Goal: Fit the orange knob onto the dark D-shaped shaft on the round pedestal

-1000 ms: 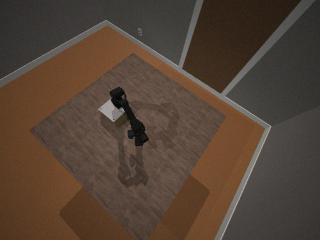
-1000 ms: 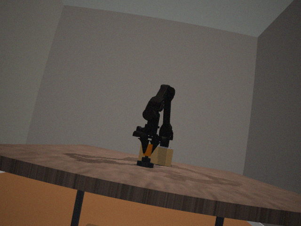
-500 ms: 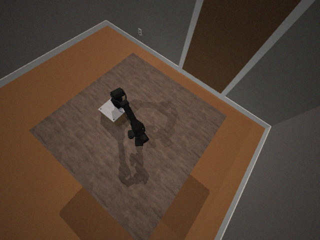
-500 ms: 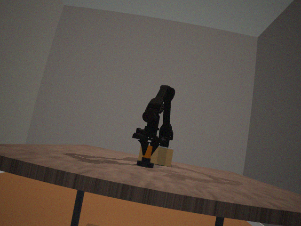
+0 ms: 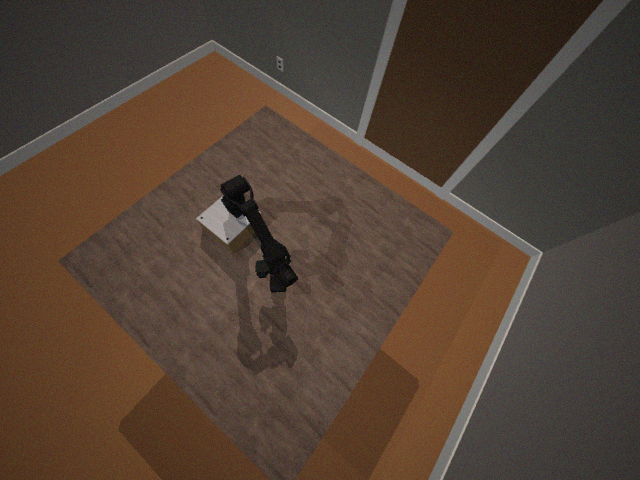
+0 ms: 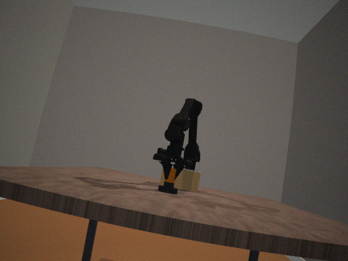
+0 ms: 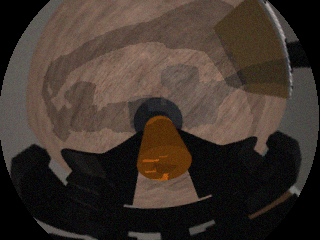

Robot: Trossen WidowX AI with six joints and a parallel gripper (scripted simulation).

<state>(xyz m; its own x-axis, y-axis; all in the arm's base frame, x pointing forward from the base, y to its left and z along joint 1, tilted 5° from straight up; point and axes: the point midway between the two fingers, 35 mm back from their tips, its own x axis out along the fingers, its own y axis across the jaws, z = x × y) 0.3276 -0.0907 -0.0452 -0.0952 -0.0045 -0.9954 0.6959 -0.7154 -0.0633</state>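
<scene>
The orange knob lies 20 mm above my gripper tip. The rest, counted from my gripper tip: pedestal (20 mm below).
</scene>
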